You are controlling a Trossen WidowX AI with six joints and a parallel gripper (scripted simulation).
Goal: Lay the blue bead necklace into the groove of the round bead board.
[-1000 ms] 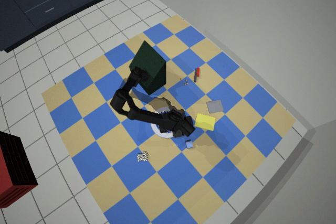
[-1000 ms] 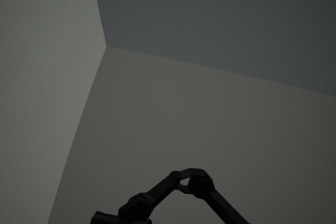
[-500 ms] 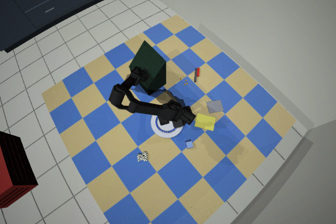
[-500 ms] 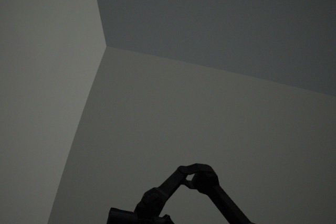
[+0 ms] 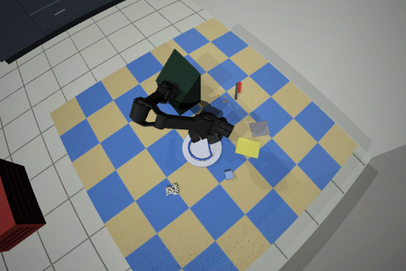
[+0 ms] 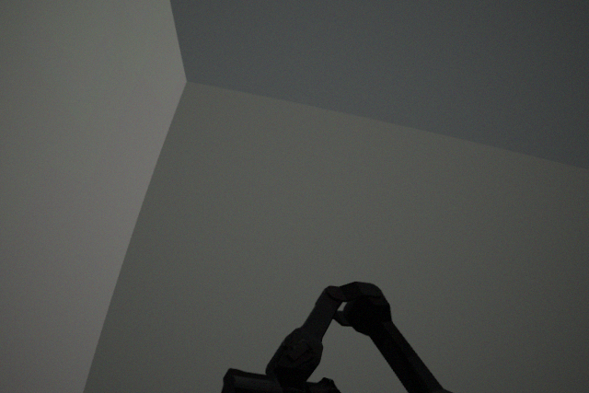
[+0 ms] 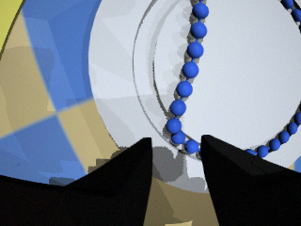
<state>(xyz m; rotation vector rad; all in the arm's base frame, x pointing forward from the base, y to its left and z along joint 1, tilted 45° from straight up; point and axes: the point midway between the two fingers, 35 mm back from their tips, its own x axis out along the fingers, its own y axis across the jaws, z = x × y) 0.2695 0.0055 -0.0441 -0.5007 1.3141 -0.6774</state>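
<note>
Right now my gripper tip is 5 cm to the left of the round white bead board, 4 cm above it and 2 cm short of it. From my gripper tip the other things lie so: small blue cube: 21 cm ahead, 4 cm below, 2 cm to the right; then grey square: 27 cm to the left, 10 cm ahead, 4 cm below; then yellow pad: 15 cm to the left, 15 cm ahead, 4 cm below.
</note>
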